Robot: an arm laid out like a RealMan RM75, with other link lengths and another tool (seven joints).
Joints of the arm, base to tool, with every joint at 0 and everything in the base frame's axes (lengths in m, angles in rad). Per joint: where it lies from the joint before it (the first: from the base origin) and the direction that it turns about. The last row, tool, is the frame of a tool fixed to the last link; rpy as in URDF.
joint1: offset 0 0 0.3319 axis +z
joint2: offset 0 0 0 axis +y
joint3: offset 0 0 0.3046 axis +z
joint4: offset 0 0 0 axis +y
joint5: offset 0 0 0.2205 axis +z
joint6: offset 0 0 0 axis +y
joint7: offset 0 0 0.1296 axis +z
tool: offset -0.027 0.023 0.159 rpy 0 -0.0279 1.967
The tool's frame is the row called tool.
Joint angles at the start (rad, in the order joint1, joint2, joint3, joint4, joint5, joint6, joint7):
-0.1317 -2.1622 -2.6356 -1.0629 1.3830 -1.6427 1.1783
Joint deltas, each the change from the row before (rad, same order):
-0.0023 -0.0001 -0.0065 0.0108 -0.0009 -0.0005 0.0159
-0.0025 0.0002 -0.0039 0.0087 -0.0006 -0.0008 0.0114
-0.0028 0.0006 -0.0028 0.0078 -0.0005 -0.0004 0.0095
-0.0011 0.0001 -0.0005 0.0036 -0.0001 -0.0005 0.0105
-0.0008 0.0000 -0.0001 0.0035 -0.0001 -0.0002 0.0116
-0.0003 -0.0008 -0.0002 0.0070 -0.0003 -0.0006 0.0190
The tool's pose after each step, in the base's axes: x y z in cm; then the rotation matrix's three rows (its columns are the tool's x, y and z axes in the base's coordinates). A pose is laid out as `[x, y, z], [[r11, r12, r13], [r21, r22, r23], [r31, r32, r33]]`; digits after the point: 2 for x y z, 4 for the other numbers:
[-25.37, 36.50, 14.08], [[0.7434, -0.4394, 0.5042], [-0.5615, -0.0004, 0.8275], [-0.3634, -0.8983, -0.2471]]
[-25.46, 36.56, 14.06], [[0.7425, -0.4407, 0.5045], [-0.5598, 0.0053, 0.8286], [-0.3678, -0.8976, -0.2428]]
[-25.51, 36.63, 14.04], [[0.7414, -0.4418, 0.5051], [-0.5590, 0.0099, 0.8291], [-0.3713, -0.8971, -0.2396]]
[-25.54, 36.66, 13.98], [[0.7379, -0.4467, 0.5059], [-0.5592, 0.0150, 0.8289], [-0.3779, -0.8946, -0.2387]]
[-25.58, 36.68, 13.91], [[0.7341, -0.4524, 0.5064], [-0.5591, 0.0204, 0.8288], [-0.3853, -0.8916, -0.2380]]
[-25.66, 36.69, 13.76], [[0.7292, -0.4600, 0.5067], [-0.5583, 0.0283, 0.8292], [-0.3957, -0.8875, -0.2362]]

